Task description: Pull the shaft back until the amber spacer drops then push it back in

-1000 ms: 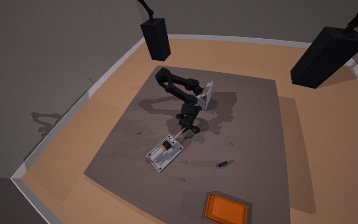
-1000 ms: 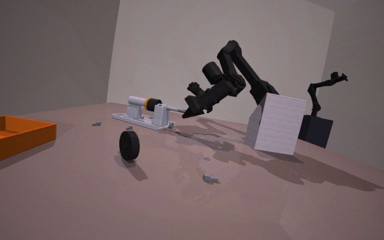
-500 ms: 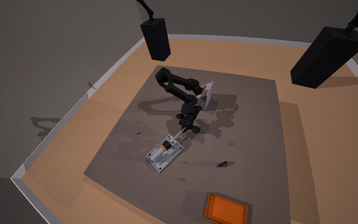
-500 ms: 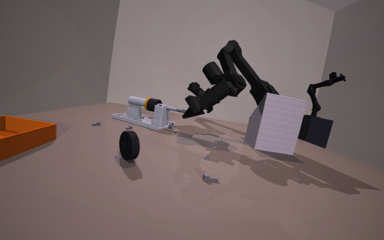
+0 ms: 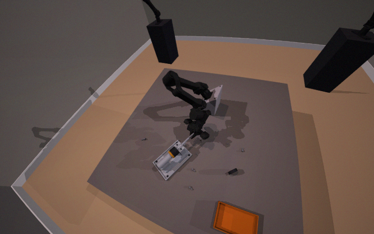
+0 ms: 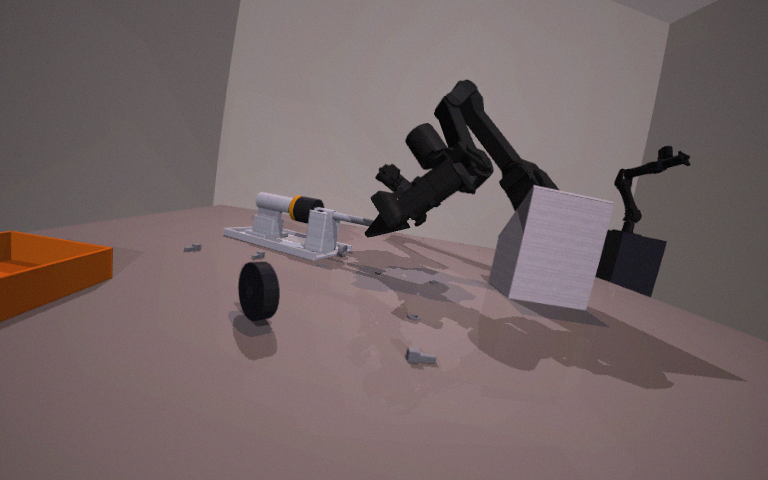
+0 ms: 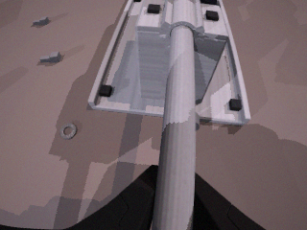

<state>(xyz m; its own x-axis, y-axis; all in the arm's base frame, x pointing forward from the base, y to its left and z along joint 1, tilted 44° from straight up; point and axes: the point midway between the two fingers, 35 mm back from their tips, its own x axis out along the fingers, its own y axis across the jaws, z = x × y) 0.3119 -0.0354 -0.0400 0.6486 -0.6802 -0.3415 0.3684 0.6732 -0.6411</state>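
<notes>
The thin grey shaft is 60 mm ahead of my gripper tip, 20 mm to the right of it and 20 mm above it. From my gripper tip the other things lie so: orange tray: 390 mm to the left, 320 mm ahead, 50 mm below; then amber spacer: 150 mm ahead, 60 mm to the right, 20 mm above.
</notes>
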